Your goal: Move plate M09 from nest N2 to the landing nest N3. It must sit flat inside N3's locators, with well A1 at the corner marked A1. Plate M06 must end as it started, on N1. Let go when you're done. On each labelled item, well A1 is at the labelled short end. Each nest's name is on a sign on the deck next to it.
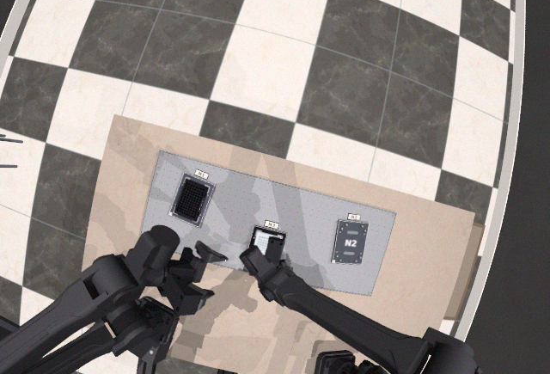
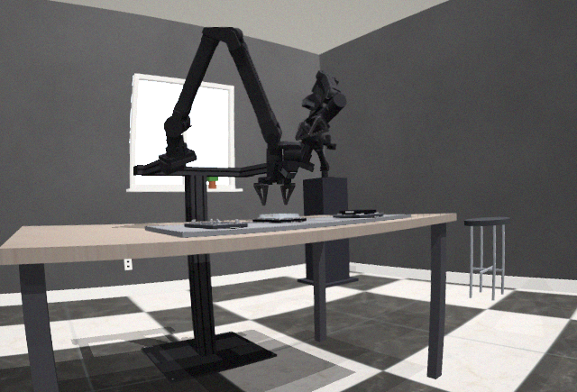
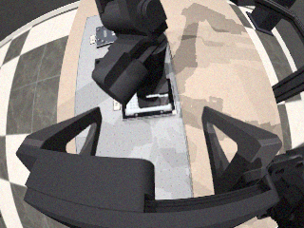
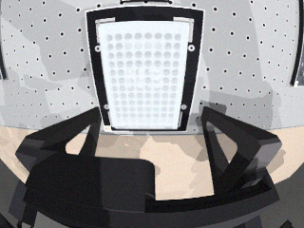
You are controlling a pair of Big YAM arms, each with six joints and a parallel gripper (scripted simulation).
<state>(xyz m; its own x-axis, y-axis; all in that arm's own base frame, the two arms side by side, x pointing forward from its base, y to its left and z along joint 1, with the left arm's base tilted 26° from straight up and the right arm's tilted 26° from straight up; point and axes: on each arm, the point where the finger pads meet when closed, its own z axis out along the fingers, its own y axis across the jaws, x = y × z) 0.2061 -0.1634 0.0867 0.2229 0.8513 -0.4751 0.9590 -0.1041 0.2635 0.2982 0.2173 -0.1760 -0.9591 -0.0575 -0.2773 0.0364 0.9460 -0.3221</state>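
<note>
The white plate M09 is 50 mm below my right hand, 10 mm to the left of it and 10 mm ahead of it. Also, from my right hand: nest N3 (60 mm below, 10 mm to the left, 10 mm ahead); black plate M06 (310 mm to the left, 100 mm ahead, 50 mm below); nest N2 (290 mm to the right, 130 mm ahead, 60 mm below).
</note>
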